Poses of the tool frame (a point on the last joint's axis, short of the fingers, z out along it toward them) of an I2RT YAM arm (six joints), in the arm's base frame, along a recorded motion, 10 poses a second.
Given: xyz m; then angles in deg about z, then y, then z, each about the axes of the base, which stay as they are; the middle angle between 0 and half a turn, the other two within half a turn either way.
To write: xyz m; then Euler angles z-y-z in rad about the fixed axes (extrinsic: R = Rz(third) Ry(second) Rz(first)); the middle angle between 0 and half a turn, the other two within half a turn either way. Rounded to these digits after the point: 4 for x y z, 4 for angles.
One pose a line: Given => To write
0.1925, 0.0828, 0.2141, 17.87, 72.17, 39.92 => 0.1925, 0.0828, 0.2141, 0.3119, 1.2596, 0.6967
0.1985, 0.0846, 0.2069, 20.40, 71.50, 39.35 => 0.1985, 0.0846, 0.2069, 0.3560, 1.2479, 0.6868
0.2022, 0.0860, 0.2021, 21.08, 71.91, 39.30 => 0.2022, 0.0860, 0.2021, 0.3679, 1.2551, 0.6859
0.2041, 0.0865, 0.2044, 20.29, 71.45, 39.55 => 0.2041, 0.0865, 0.2044, 0.3541, 1.2470, 0.6903
